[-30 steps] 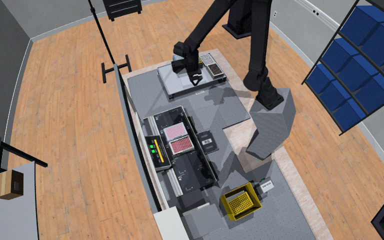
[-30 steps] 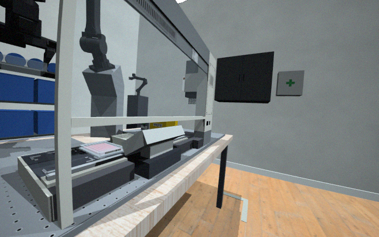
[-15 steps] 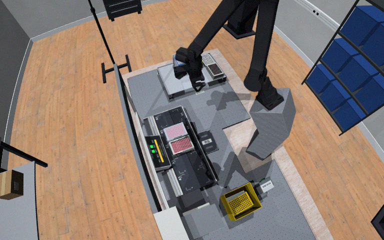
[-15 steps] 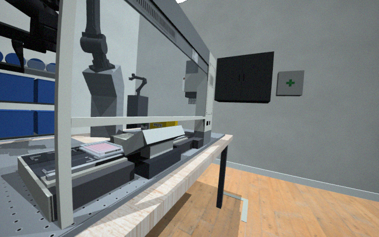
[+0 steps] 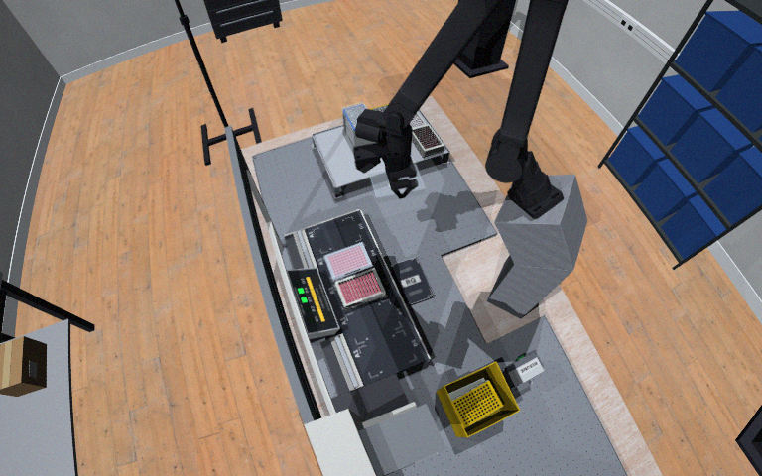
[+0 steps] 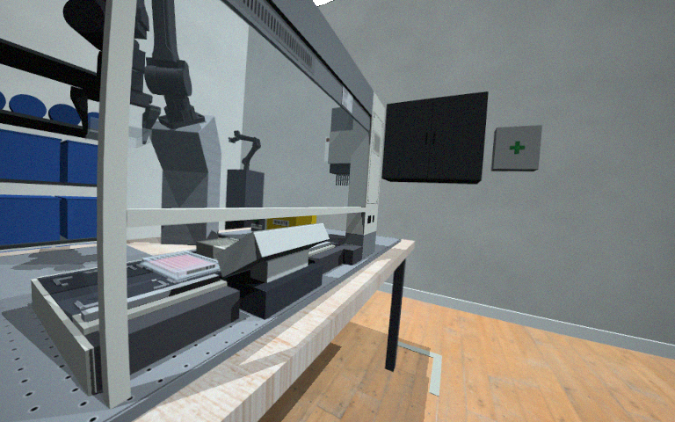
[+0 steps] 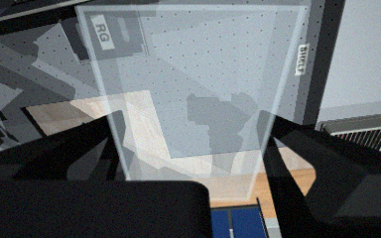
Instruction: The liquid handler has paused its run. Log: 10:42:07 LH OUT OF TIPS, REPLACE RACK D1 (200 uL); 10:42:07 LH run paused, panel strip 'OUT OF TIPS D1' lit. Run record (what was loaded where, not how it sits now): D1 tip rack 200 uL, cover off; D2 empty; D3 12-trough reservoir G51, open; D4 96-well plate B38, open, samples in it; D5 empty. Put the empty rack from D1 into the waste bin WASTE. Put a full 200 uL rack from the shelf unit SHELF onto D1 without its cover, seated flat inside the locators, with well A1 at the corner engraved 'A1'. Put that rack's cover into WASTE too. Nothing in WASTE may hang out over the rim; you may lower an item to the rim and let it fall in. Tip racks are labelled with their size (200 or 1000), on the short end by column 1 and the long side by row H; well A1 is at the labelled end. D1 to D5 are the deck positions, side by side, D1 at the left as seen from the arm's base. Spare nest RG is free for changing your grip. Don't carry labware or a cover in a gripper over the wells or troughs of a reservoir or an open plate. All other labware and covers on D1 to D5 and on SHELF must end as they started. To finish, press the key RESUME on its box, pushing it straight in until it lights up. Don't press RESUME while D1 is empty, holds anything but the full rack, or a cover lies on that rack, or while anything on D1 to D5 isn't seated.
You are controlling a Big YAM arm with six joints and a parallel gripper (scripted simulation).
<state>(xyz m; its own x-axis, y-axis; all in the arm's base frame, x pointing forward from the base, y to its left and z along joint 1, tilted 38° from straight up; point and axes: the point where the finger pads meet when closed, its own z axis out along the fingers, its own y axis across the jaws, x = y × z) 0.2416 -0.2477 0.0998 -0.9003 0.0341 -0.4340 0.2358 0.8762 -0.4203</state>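
The yellow tip rack is 8 cm ahead of my hand, 59 cm to the left of it and 23 cm below it. From my hand the other things lie so: spare nest 3 cm ahead, 16 cm to the left, 29 cm below; clear tip-rack cover 1 cm above; pink plate 18 cm ahead, 3 cm to the left, 24 cm below.
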